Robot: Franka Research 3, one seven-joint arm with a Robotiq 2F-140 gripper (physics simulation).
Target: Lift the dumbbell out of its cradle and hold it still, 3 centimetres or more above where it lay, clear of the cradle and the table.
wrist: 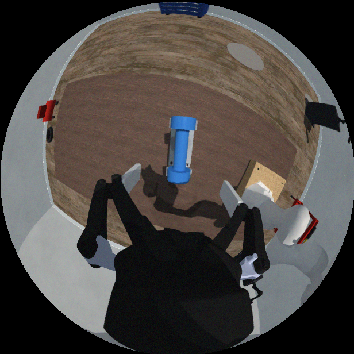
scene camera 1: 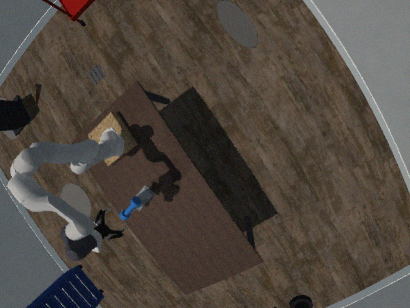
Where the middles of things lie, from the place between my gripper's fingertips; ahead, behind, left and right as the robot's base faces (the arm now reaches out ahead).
Labels:
Now: the blue dumbbell (wrist: 178, 173) 10 mm ahead of my hand, 20 mm to the right of it and 170 mm below it.

